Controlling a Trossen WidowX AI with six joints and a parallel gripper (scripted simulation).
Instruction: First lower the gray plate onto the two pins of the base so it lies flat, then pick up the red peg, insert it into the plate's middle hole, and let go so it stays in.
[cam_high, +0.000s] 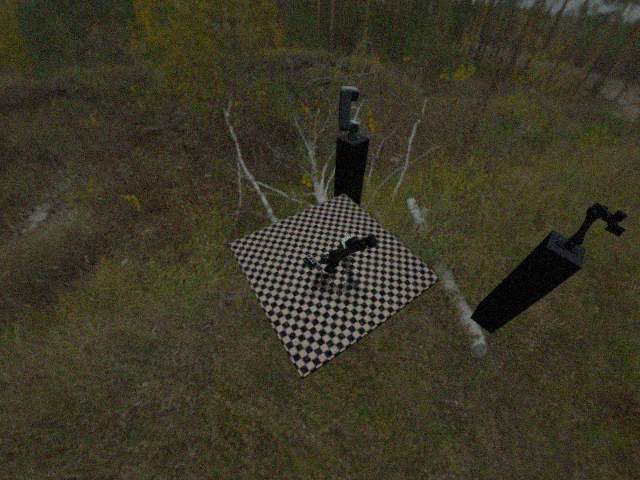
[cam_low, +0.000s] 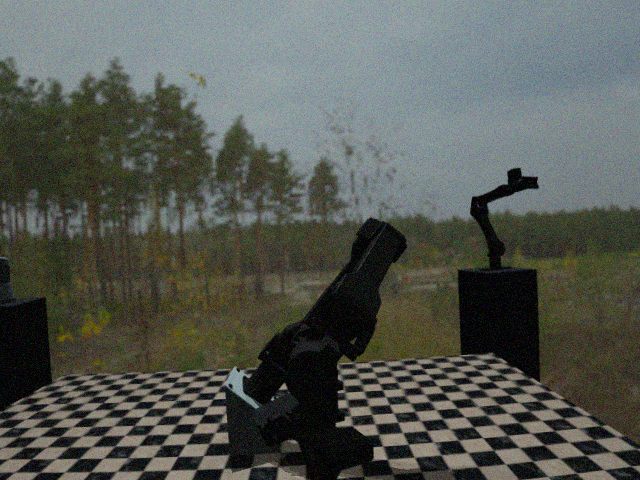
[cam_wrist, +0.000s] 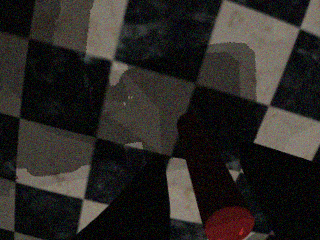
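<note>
Now: gripper tip right at the red peg. Also, from my gripper tip: gray plate 190 mm to the right, 70 mm ahead; gray base 190 mm to the right, 70 mm ahead, 30 mm below.
</note>
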